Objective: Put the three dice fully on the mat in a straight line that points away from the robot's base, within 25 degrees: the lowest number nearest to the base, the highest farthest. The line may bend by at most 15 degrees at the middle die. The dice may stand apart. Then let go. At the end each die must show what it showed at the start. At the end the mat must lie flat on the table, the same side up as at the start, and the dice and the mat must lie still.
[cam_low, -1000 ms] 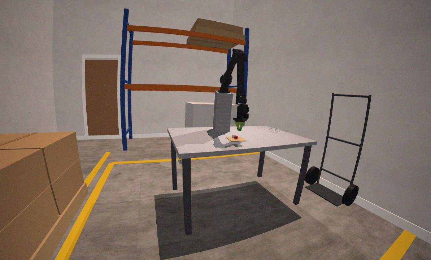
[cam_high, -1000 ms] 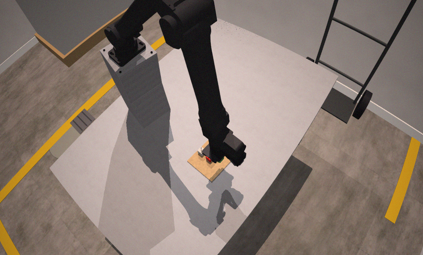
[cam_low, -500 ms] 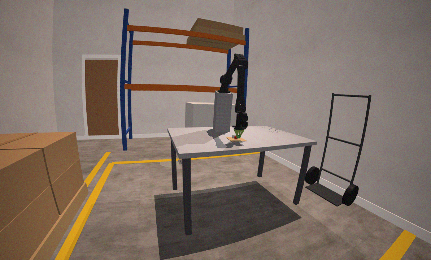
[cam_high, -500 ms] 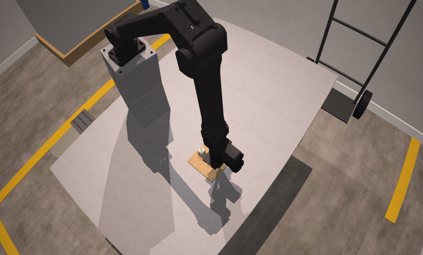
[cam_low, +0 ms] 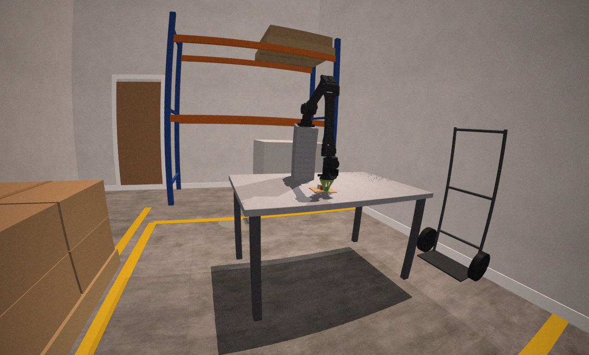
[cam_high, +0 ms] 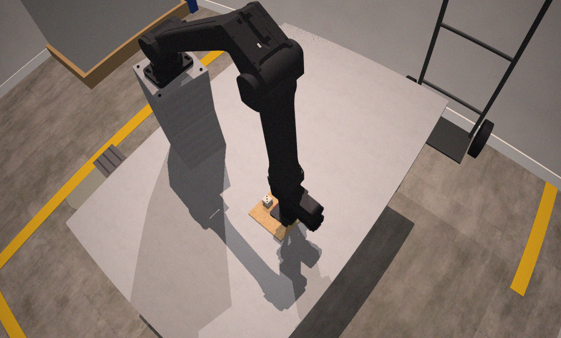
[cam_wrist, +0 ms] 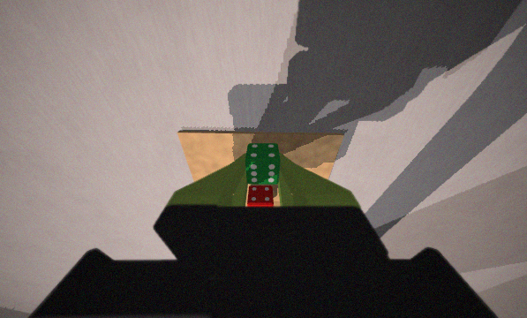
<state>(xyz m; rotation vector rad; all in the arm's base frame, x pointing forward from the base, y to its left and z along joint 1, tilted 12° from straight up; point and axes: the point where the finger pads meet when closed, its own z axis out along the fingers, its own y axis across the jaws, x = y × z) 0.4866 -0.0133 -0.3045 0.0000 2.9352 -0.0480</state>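
My hand is right at the green die. The rest, counted from my hand: red die: 50 mm behind; then tan mat: 50 mm behind, 20 mm below; then white die: 100 mm behind.
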